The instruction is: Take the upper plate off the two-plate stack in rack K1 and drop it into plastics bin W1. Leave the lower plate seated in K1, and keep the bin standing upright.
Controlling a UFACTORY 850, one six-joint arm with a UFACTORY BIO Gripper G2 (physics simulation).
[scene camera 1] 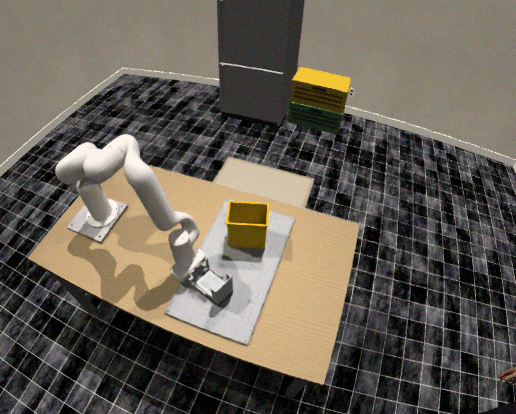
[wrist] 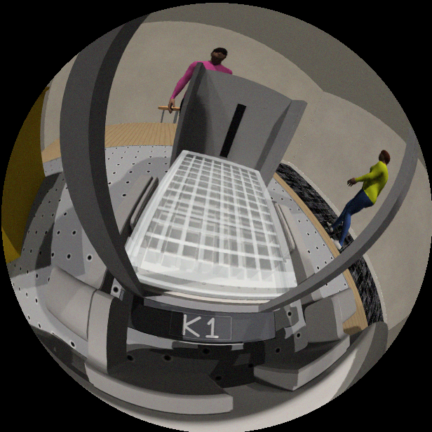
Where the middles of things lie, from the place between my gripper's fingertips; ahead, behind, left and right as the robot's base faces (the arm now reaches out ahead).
My hand is 1 cm past the yellow plastics bin W1 (scene camera 1: 247, 222), 32 cm to the right of it and 5 cm below it.
